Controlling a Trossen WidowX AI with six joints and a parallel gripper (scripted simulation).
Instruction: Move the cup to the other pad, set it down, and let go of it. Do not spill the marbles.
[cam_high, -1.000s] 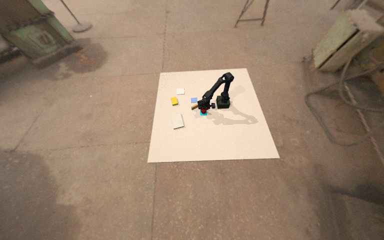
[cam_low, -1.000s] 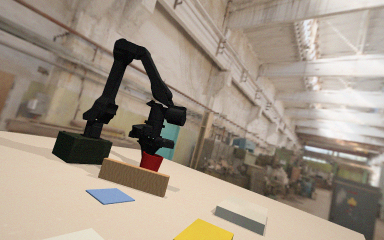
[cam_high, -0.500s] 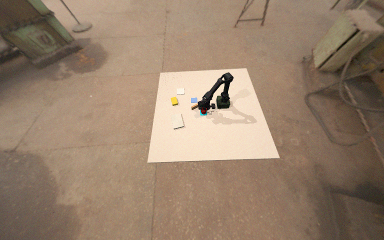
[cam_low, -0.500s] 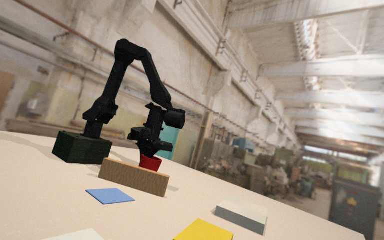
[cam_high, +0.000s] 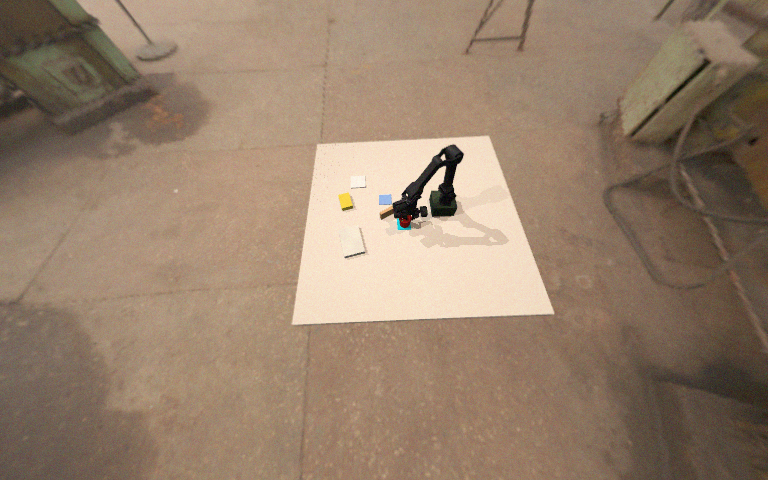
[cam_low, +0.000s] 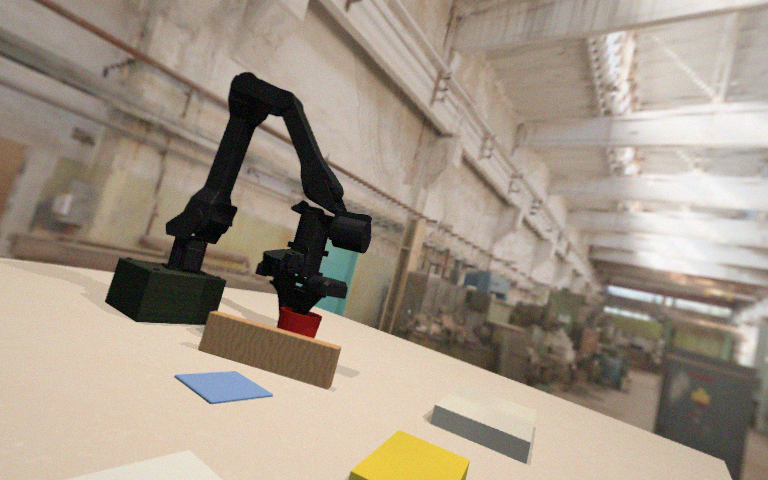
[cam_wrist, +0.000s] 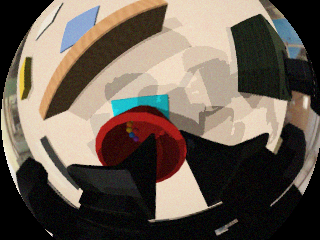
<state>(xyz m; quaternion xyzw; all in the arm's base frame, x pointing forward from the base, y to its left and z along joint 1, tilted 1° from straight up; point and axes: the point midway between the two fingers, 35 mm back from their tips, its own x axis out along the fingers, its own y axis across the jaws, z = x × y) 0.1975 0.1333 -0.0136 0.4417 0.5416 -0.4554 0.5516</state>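
Right now my gripper tip is 3 cm short of the red cup. Also, from my gripper tip: grey slab 32 cm ahead, 17 cm to the left, 3 cm below; then cyan pad 3 cm ahead, 1 cm to the left, 5 cm below; then wooden block 10 cm ahead, 8 cm to the right, 2 cm below.
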